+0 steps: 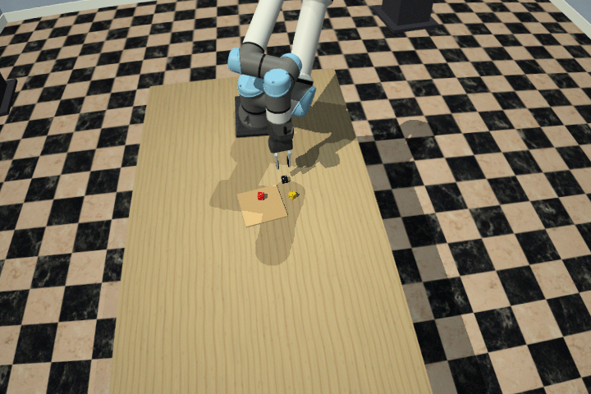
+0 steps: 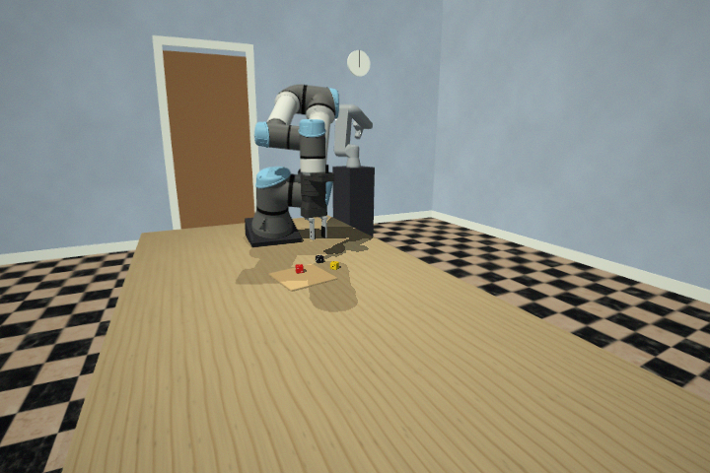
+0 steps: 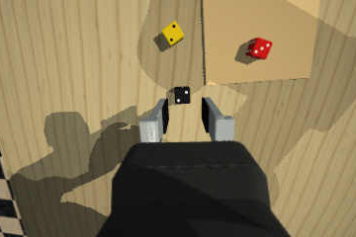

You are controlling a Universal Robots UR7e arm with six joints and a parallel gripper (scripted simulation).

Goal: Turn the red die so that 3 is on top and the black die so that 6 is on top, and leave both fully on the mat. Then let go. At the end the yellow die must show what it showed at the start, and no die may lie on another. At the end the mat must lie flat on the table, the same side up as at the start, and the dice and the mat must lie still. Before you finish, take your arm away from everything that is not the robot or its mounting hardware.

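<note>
My hand is 8 cm above the black die. Round my hand: red die 9 cm to the right, 8 cm below, 5 cm ahead; yellow die 8 cm below, 8 cm ahead, 1 cm to the left; tan mat 10 cm to the right, 9 cm below, 8 cm ahead.
</note>
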